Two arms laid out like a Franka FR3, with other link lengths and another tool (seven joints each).
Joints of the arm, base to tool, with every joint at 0 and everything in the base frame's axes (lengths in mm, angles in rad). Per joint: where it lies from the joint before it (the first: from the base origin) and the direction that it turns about. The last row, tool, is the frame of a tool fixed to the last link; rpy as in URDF.
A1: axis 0 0 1 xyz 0 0 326.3
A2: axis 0 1 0 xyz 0 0 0
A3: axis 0 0 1 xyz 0 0 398.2
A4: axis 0 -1 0 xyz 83.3 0 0
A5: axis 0 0 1 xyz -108.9 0 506.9
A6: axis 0 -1 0 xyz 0 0 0
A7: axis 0 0 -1 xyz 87.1 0 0
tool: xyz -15 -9 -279.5 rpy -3.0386 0 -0.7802
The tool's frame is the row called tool.
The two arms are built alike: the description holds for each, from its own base.
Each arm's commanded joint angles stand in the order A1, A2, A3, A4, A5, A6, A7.
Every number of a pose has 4 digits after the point. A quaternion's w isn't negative.
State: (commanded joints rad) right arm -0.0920 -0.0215 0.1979 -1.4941 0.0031 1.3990 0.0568; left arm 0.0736 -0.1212 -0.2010 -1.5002 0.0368 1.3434 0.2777
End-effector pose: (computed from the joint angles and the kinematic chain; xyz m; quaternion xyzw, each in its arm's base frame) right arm 0.6167 0.0594 0.6000 -0.9330 0.3583 0.0143 0.0307; left arm 0.5676 -0.0737 0.6521 -0.8295 0.5551 0.0019 0.0611
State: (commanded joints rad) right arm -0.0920 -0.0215 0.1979 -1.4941 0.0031 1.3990 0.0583; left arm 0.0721 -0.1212 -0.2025 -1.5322 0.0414 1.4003 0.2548
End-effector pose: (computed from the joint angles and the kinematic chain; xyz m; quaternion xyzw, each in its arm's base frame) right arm 0.6166 0.0594 0.6000 -0.9327 0.3590 0.0142 0.0307; left arm 0.5808 -0.0759 0.6383 -0.8343 0.5468 -0.0080 0.0695
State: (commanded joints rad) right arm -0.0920 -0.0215 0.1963 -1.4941 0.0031 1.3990 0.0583; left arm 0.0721 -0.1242 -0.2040 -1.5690 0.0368 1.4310 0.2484
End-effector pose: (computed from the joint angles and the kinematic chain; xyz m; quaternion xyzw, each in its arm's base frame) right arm 0.6167 0.0584 0.6000 -0.9324 0.3598 0.0142 0.0307; left arm 0.5845 -0.0786 0.6216 -0.8353 0.5456 -0.0074 0.0673
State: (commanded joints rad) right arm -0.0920 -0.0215 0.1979 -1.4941 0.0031 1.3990 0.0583; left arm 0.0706 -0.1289 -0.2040 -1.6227 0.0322 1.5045 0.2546
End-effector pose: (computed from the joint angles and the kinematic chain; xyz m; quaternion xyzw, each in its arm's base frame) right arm 0.6166 0.0594 0.6000 -0.9327 0.3590 0.0142 0.0307; left arm 0.5969 -0.0820 0.5992 -0.8324 0.5494 -0.0193 0.0709
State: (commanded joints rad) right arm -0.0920 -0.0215 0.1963 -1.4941 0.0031 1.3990 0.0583; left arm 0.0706 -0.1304 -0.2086 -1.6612 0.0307 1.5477 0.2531
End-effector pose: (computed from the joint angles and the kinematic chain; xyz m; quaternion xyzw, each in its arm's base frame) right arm 0.6167 0.0584 0.6000 -0.9324 0.3598 0.0142 0.0307; left arm 0.6026 -0.0859 0.5810 -0.8311 0.5511 -0.0223 0.0719
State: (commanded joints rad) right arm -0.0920 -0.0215 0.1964 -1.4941 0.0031 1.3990 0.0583; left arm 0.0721 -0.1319 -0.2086 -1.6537 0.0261 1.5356 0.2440
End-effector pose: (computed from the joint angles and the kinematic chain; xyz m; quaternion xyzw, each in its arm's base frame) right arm 0.6167 0.0585 0.6000 -0.9324 0.3597 0.0142 0.0307; left arm 0.6000 -0.0862 0.5853 -0.8342 0.5466 -0.0217 0.0695
